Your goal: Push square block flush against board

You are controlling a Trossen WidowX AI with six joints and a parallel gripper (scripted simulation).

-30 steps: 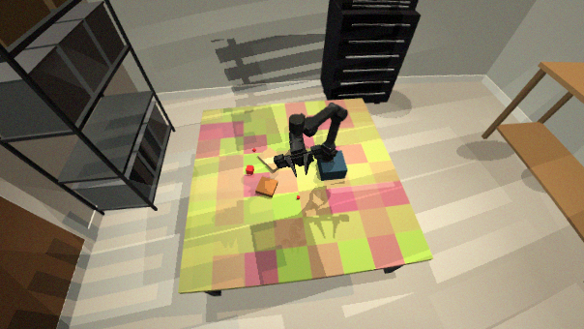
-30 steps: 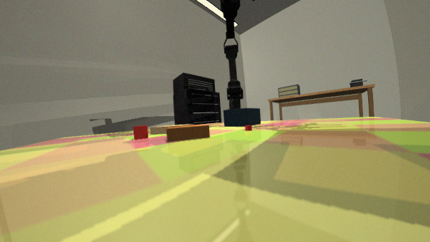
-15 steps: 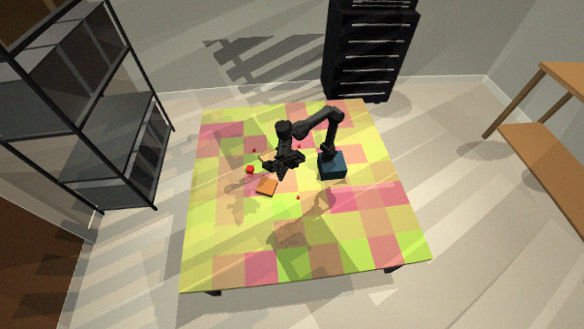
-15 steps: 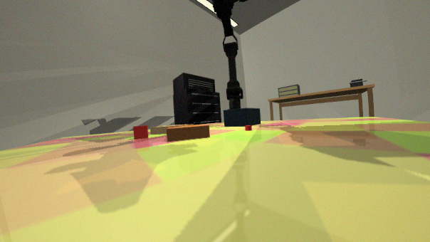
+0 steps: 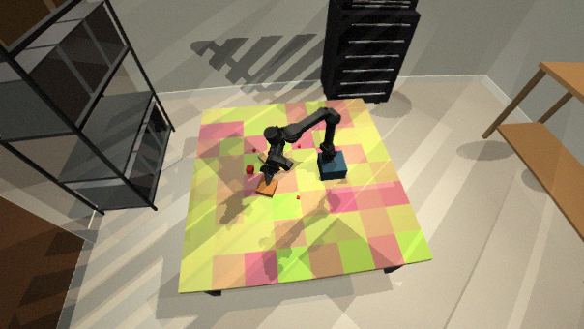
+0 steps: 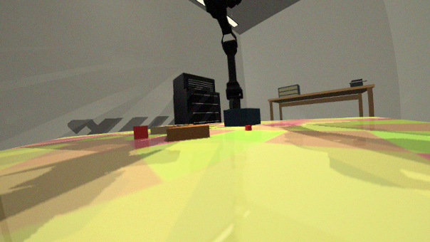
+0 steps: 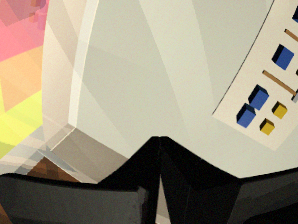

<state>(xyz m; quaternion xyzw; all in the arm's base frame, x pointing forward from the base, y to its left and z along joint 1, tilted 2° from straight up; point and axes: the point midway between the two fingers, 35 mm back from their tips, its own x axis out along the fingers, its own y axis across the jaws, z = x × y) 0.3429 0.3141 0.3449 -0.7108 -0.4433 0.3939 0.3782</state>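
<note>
The orange square block lies 40 cm below my gripper tip, 23 cm to the right of it and 2 cm ahead of it. Round my gripper tip: tan board: 43 cm to the right, 40 cm below, 1 cm behind; then red cube: 40 cm below, 36 cm to the right, 13 cm ahead.
</note>
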